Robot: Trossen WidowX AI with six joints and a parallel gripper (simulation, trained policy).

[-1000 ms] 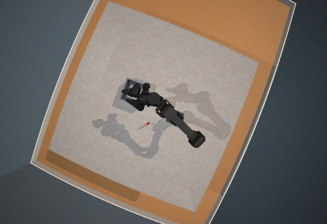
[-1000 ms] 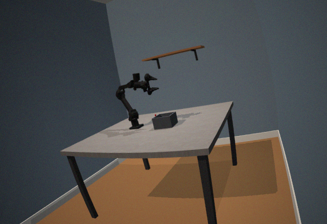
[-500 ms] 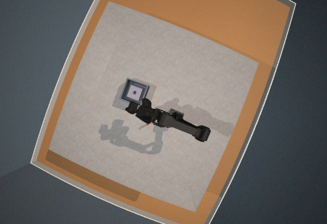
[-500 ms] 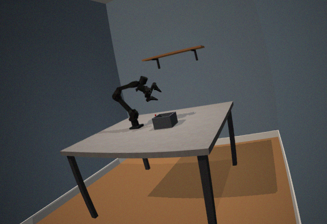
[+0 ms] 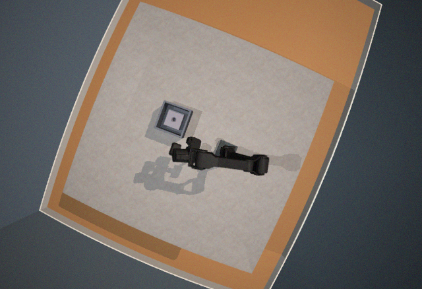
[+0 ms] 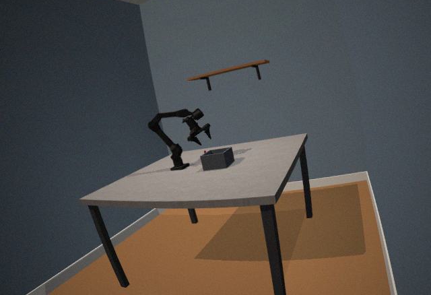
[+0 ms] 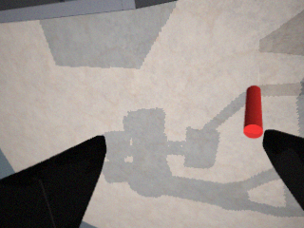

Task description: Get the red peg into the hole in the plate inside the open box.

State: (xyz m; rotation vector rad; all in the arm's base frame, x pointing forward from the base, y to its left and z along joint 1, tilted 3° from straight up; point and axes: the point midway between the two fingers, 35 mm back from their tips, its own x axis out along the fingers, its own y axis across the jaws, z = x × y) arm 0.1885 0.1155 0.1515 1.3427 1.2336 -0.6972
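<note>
Now: the red peg 100 mm below my gripper tip, 50 mm behind it and 20 mm to the left of it. Also, from my gripper tip: grey box: 150 mm ahead, 120 mm below, 110 mm to the right; then pale plate: 150 mm ahead, 110 mm to the right, 100 mm below.
</note>
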